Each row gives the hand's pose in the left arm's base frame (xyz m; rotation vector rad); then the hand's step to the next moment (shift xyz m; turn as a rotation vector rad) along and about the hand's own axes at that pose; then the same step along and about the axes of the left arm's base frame.
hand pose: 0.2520 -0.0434 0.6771 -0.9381 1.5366 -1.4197
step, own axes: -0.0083 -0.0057 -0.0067 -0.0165 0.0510 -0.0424
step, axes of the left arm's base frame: -0.0031 0.0097 0.0065 -0.0324 0.0357 -0.0484
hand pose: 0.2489 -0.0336 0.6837 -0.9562 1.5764 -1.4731
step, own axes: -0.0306 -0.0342 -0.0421 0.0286 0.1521 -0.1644
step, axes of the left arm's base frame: -0.0241 0.0438 0.0371 -0.1642 0.0525 -0.1458
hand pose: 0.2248 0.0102 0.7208 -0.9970 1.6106 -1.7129
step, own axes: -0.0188 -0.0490 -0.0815 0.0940 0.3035 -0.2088
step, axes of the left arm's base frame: -0.0533 0.0661 0.0468 -0.2492 0.0079 -0.2870
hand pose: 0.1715 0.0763 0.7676 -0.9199 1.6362 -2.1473
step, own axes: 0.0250 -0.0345 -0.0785 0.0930 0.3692 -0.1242
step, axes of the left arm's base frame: -0.0640 0.0556 0.0282 -0.2040 -0.0759 -0.3361
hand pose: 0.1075 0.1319 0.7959 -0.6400 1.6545 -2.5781
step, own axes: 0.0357 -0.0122 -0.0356 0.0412 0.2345 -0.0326
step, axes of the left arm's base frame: -0.0424 0.0282 0.0097 -0.0973 -0.0844 -0.2029
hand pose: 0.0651 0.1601 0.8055 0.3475 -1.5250 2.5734
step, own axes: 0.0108 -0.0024 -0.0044 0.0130 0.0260 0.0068
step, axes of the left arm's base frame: -0.0105 0.0050 0.0028 -0.0176 -0.0185 -0.0155
